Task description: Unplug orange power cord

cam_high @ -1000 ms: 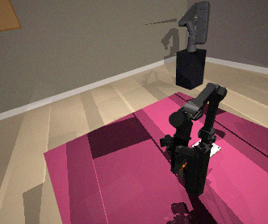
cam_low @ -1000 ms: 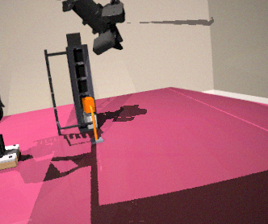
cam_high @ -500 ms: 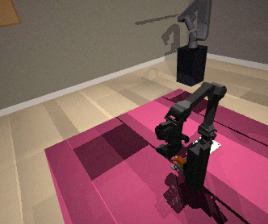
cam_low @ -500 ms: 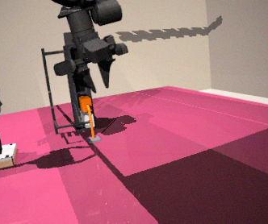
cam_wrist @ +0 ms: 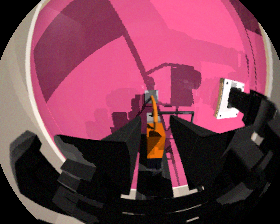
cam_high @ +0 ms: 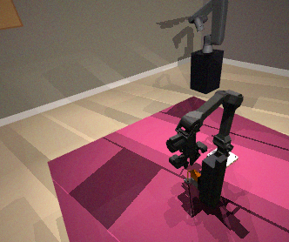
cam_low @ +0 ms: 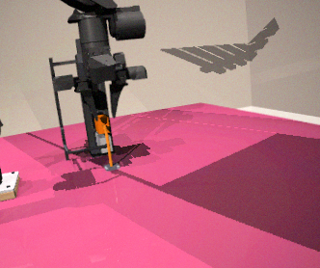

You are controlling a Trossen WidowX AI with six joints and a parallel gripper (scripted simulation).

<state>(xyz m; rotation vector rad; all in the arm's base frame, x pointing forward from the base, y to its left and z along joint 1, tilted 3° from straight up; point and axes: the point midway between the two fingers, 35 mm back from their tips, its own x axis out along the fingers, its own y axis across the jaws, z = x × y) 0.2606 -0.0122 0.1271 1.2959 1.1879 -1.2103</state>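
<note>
The orange plug is 70 mm to the left of my gripper tip and 10 mm below it. Round my gripper tip: thin black frame (130 mm to the left, 80 mm behind, 20 mm above); black power strip (140 mm to the left, 20 mm above, 10 mm ahead).
</note>
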